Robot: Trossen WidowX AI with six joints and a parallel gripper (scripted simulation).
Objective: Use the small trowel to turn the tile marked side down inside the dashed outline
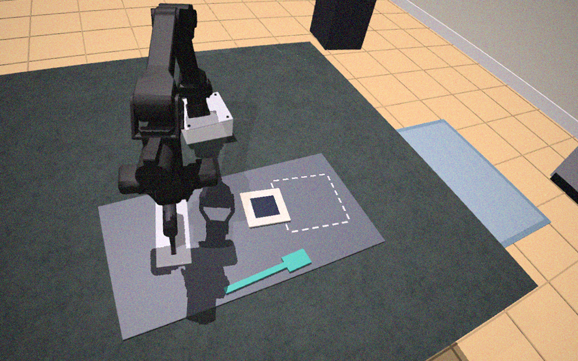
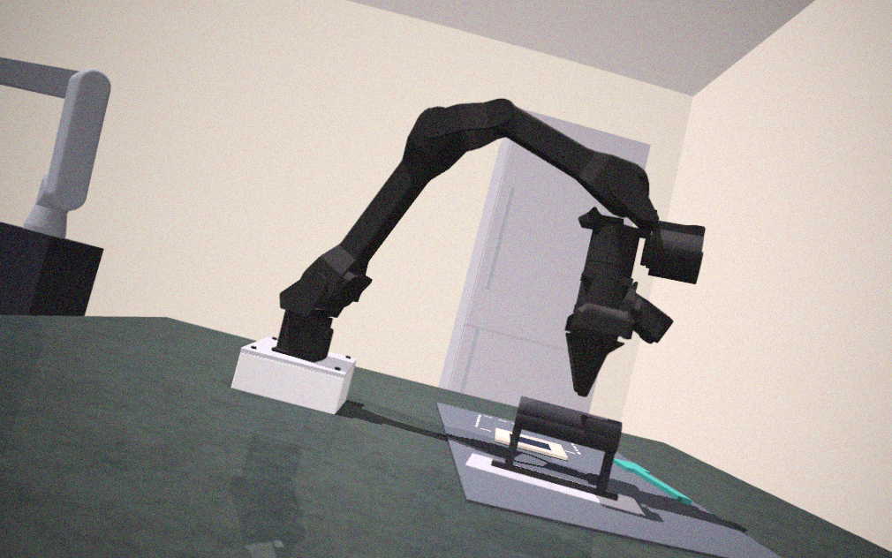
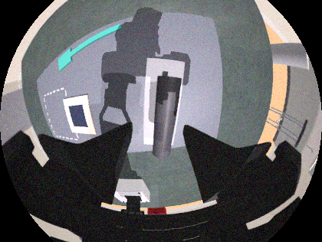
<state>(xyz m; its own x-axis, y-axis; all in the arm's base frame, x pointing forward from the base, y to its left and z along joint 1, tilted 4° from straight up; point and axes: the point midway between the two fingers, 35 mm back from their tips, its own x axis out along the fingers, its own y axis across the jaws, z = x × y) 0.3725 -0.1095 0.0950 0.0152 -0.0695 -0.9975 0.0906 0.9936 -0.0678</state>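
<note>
Right now the trowel is 7 cm below my gripper tip, 1 cm to the right of it and 1 cm ahead of it. Round my gripper tip: teal spatula-like tool: 20 cm to the left, 16 cm ahead, 10 cm below; tile: 22 cm to the left, 10 cm below, 2 cm behind; grey mat: 16 cm to the left, 13 cm below, 2 cm ahead.
</note>
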